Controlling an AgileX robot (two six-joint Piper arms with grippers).
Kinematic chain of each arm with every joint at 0, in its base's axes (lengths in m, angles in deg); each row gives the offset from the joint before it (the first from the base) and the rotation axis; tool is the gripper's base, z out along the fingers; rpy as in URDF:
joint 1: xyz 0 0 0.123 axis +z
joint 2: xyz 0 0 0 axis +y
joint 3: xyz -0.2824 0 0.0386 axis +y
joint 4: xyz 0.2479 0 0.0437 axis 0.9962 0 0.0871
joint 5: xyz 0 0 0 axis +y
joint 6: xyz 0.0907 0 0.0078 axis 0.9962 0 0.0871
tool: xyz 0 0 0 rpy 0 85 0
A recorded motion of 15 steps. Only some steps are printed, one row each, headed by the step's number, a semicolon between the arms.
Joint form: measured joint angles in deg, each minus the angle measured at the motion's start. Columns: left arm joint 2, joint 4, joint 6, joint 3, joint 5, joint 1; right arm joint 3, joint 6, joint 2, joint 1, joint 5, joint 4.
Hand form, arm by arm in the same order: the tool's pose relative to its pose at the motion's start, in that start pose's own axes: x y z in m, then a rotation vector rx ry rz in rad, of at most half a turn. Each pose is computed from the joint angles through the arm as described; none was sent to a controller.
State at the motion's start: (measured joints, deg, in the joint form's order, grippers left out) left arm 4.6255 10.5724 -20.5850 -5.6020 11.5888 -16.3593; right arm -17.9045 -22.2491 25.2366 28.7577 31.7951 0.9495
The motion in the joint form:
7: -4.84 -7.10 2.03 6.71 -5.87 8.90; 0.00 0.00 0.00 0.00 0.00 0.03
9: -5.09 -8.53 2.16 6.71 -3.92 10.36; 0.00 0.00 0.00 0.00 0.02 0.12
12: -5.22 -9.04 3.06 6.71 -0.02 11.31; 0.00 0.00 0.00 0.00 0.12 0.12
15: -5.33 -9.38 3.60 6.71 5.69 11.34; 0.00 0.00 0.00 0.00 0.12 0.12
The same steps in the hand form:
7: 0.0244 0.0105 -0.0004 -0.1067 -0.0919 -0.0959; 0.0000 0.0000 0.0000 -0.0003 -0.0001 0.0004
9: 0.0271 0.0123 -0.0008 -0.1359 -0.0697 -0.1221; 0.0000 0.0001 0.0000 -0.0012 -0.0001 0.0018
12: 0.0329 0.0142 -0.0011 -0.1672 -0.0089 -0.1219; 0.0001 0.0002 0.0000 -0.0018 0.0015 0.0018
15: 0.0418 0.0156 -0.0019 -0.1894 0.0864 -0.1262; 0.0001 0.0002 0.0000 -0.0018 0.0015 0.0018

